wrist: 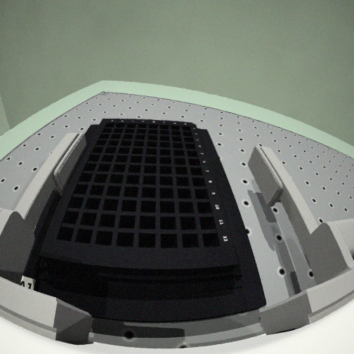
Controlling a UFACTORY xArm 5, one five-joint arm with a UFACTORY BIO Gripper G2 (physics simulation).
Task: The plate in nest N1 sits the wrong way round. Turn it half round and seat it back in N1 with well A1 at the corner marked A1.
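The black plate [136,254] with square wells lies in the black nest N1 [251,292]. Small numbers run down the plate's right side, with 12 at the near right end. The white A1 label [27,283] shows at the nest's near left corner, partly hidden by the gripper. My gripper [168,169] is open, with nothing between its fingers. It is off-centre to the plate: the left finger overlaps the left edge of the plate and nest in view, and the right finger stands well to the right, over the deck. The lettering along the plate's far edge is too small to read.
A grey deck [295,155] with rows of small holes lies around the nest. It has a pale green border [165,94] along its far edges. The right finger's shadow falls on the deck to the right of the nest. A plain green surface lies beyond.
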